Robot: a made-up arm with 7 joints. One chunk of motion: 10 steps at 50 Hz.
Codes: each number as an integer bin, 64 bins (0 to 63) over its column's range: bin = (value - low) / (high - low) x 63, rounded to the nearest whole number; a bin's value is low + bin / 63 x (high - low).
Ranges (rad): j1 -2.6..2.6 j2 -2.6..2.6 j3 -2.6..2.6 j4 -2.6..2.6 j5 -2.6..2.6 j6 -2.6..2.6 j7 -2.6..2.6
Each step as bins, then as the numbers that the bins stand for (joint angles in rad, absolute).
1 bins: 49 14 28 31 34 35 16
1 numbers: 1.4444 -1.4444 -0.2889 -0.0413 0.2063 0.2889 -1.2794
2 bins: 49 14 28 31 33 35 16
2 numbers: 1.4444 -1.4444 -0.2889 -0.0413 0.1238 0.2889 -1.2794
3 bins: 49 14 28 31 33 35 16
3 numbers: 1.4444 -1.4444 -0.2889 -0.0413 0.1238 0.2889 -1.2794
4 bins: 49 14 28 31 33 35 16
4 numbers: 1.4444 -1.4444 -0.2889 -0.0413 0.1238 0.2889 -1.2794
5 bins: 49 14 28 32 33 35 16
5 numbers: 1.4444 -1.4444 -0.2889 0.0413 0.1238 0.2889 -1.2794
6 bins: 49 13 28 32 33 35 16
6 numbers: 1.4444 -1.5270 -0.2889 0.0413 0.1238 0.2889 -1.2794
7 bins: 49 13 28 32 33 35 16
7 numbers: 1.4444 -1.5270 -0.2889 0.0413 0.1238 0.2889 -1.2794
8 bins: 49 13 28 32 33 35 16
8 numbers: 1.4444 -1.5270 -0.2889 0.0413 0.1238 0.2889 -1.2794
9 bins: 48 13 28 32 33 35 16
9 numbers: 1.3619 -1.5270 -0.2889 0.0413 0.1238 0.2889 -1.2794
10 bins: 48 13 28 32 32 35 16
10 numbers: 1.3619 -1.5270 -0.2889 0.0413 0.0413 0.2889 -1.2794
